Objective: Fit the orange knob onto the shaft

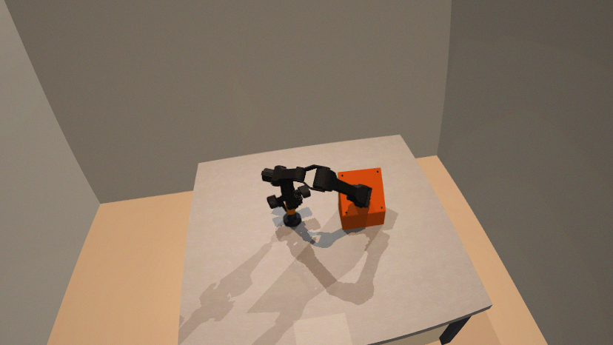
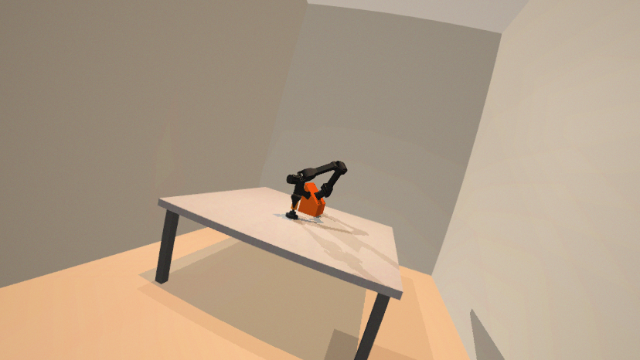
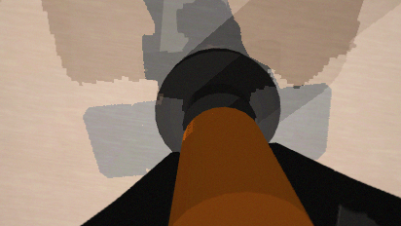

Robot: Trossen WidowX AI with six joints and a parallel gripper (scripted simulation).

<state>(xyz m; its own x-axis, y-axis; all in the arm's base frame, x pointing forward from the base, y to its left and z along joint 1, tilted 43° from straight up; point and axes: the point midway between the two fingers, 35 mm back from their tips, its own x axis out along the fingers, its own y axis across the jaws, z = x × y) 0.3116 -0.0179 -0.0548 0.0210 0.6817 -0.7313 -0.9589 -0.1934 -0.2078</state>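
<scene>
Right now my gripper tip is 2 cm below the orange knob. From my gripper tip the other things lie so: pedestal 4 cm below.
</scene>
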